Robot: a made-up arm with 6 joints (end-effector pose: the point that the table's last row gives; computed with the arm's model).
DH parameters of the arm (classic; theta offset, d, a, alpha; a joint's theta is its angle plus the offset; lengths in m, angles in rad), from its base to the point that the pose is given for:
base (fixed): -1.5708 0.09 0 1.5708
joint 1: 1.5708 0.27 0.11 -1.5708
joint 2: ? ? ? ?
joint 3: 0 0.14 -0.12 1.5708
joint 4: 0 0.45 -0.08 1.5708
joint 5: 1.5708 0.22 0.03 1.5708
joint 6: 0.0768 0 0.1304 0
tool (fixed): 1.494 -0.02 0 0
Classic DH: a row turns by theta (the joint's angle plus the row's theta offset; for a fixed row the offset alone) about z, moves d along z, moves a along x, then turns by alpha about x.
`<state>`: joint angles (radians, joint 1 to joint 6).
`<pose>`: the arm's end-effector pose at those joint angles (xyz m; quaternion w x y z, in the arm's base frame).
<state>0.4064 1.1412 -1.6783 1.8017 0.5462 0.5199</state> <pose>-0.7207 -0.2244 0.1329 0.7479 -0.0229 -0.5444 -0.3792</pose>
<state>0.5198 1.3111 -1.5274 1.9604 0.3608 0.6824</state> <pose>-0.7366 -0.2243 0.3520 0.8157 -0.2616 -0.4404 -0.2686</pose>
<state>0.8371 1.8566 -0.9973 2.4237 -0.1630 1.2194</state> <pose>-0.4042 0.0357 0.8053 0.6764 -0.7260 0.0617 0.1079</pose>
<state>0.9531 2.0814 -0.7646 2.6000 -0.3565 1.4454</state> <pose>-0.2014 0.1227 0.8240 0.5380 -0.7666 0.2679 0.2263</pose>
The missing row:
joint 2: 0 -0.08 0.1 1.5708
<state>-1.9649 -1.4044 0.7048 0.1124 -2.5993 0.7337</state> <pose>-0.5041 -0.1428 -0.4113 0.6508 -0.2352 0.7104 -0.1285</pose>
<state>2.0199 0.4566 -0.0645 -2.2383 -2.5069 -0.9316</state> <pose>-0.5224 0.2570 0.4479 0.0041 -0.5859 0.7574 0.2882</pose>
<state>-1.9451 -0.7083 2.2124 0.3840 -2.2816 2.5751</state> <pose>-0.5304 -0.6734 -0.0431 0.1840 -0.0270 0.9648 0.1857</pose>
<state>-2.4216 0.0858 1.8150 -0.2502 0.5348 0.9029</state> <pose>-0.0698 -0.3052 -0.6951 0.7343 0.5278 -0.1305 0.4065</pose>
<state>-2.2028 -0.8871 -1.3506 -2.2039 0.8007 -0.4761</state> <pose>-0.1701 0.4340 0.3283 0.2113 0.6086 0.1084 0.7571</pose>
